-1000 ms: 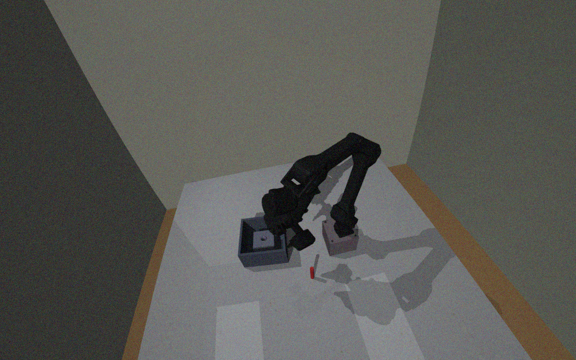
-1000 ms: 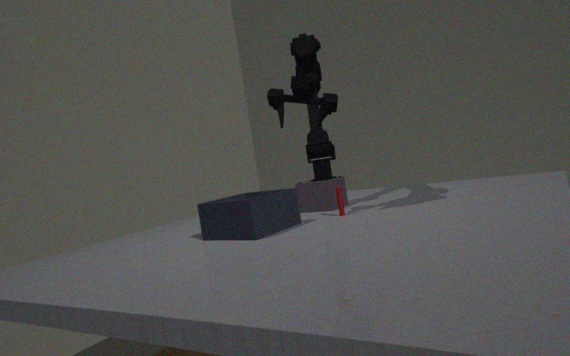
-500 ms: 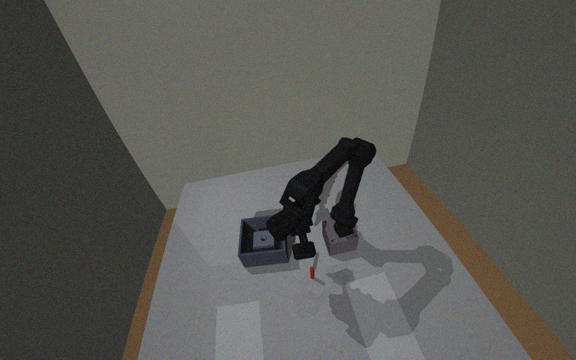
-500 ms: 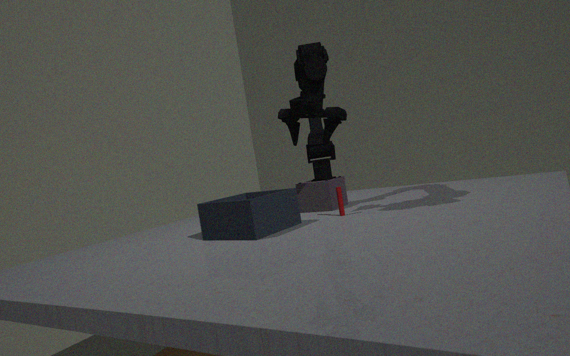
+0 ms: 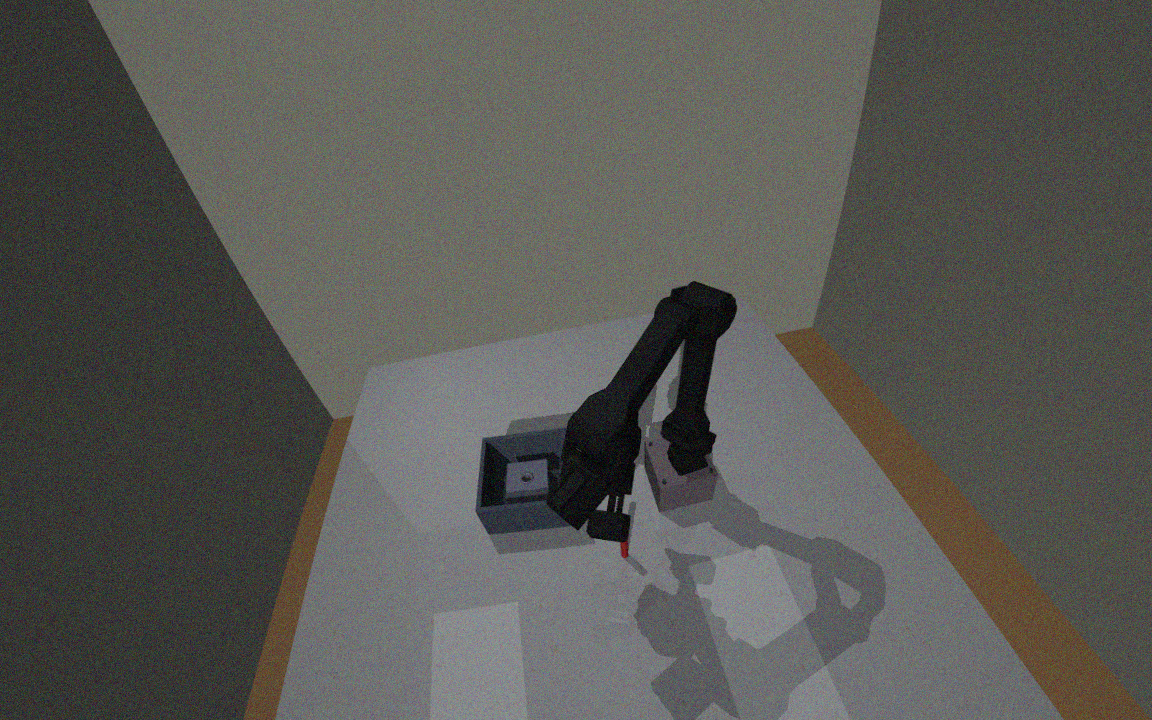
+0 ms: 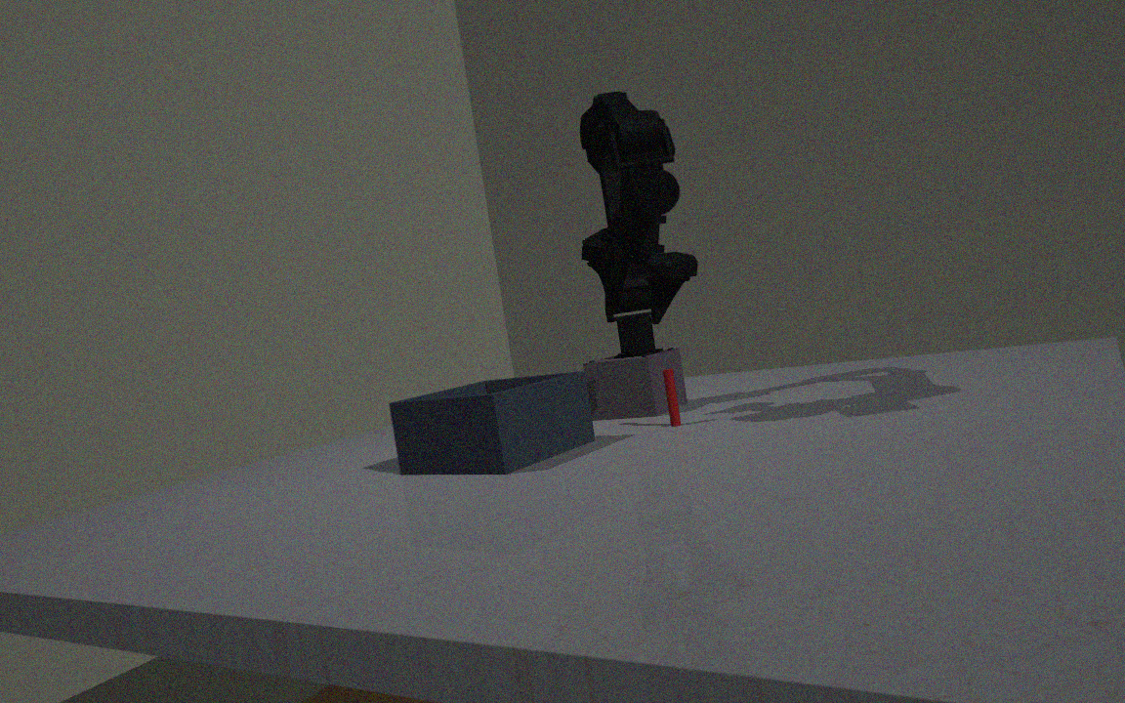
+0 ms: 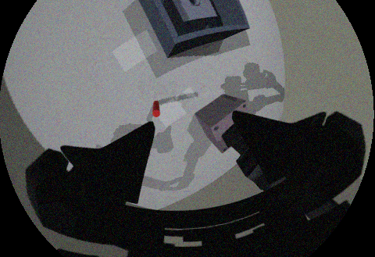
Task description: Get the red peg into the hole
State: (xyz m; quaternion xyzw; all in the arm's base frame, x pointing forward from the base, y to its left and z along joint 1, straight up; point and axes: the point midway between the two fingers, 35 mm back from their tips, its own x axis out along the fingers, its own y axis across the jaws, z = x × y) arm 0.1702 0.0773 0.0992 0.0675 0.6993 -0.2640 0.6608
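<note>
Now: gripper tip 12 cm above the red peg, 4 cm to the right of it and 1 cm short of it. Round my gripper tip: blue-grey box: 16 cm to the right, 16 cm ahead, 13 cm below; then light plate: 16 cm to the right, 16 cm ahead, 11 cm below.
</note>
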